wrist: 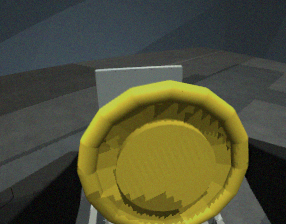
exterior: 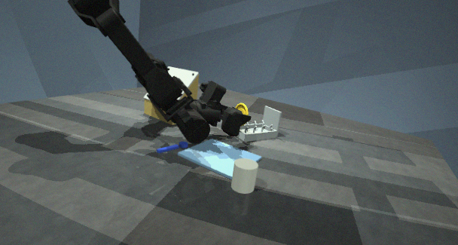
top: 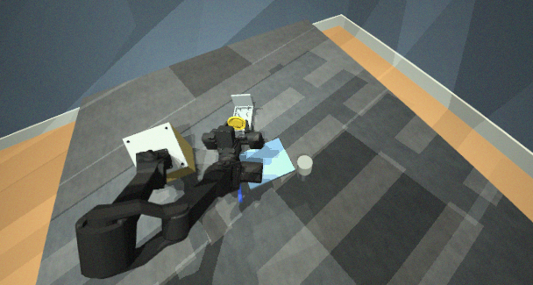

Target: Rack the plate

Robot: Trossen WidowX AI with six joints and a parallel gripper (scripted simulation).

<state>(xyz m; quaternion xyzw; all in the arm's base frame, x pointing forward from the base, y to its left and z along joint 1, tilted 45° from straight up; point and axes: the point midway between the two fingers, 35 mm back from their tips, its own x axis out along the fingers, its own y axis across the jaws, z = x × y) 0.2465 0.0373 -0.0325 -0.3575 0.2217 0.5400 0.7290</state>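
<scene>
Now: the dish rack 10 mm ahead of my gripper tip, 50 mm to the left of it and 50 mm below it. Also, from my gripper tip: light blue mat: 50 mm ahead, 140 mm to the right, 70 mm below; blue spoon: 40 mm behind, 200 mm to the right, 70 mm below; white cup: 160 mm ahead, 200 mm to the right, 40 mm below.
</scene>
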